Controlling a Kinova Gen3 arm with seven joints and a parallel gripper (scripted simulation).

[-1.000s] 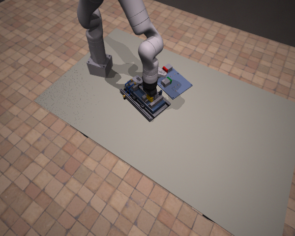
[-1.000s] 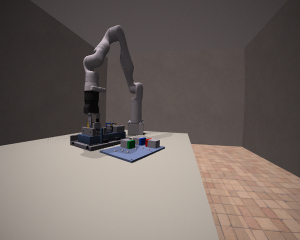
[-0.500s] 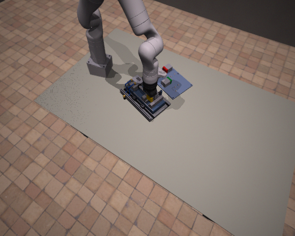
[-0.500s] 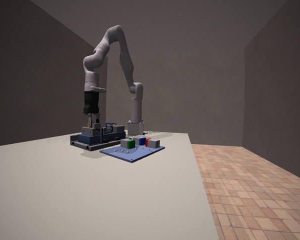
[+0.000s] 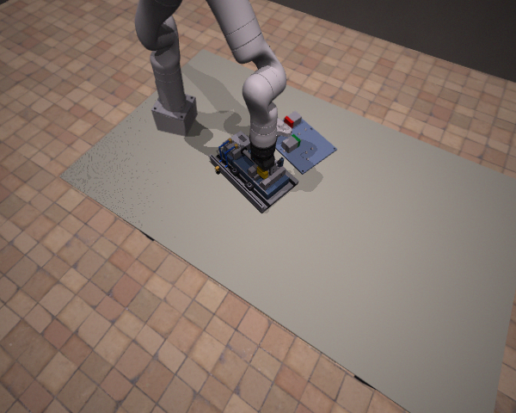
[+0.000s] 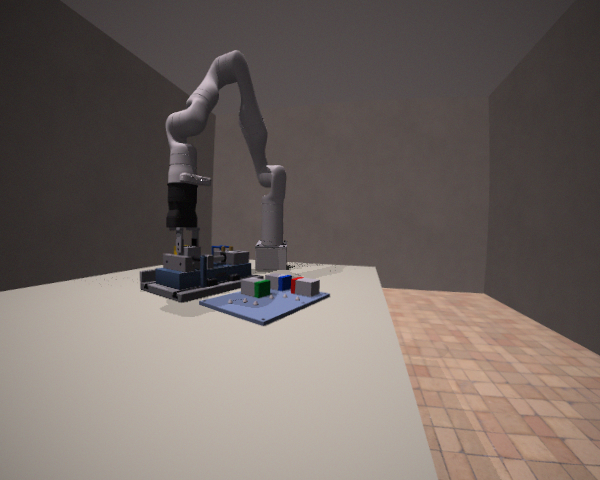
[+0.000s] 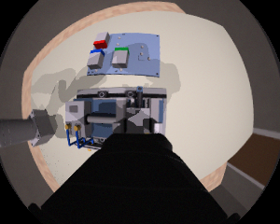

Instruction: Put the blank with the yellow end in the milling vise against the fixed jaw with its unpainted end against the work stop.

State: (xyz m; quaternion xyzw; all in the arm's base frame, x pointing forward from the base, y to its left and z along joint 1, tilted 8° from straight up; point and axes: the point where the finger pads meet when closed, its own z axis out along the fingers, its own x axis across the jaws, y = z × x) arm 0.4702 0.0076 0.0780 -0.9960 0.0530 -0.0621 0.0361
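Now: the yellow-ended blank 2 cm below my hand. Round my hand: green-ended blank: 19 cm to the left, 10 cm below, 4 cm behind; then fixed jaw: 4 cm below, 3 cm ahead; then milling vise: 8 cm below, 7 cm behind, 1 cm to the left.
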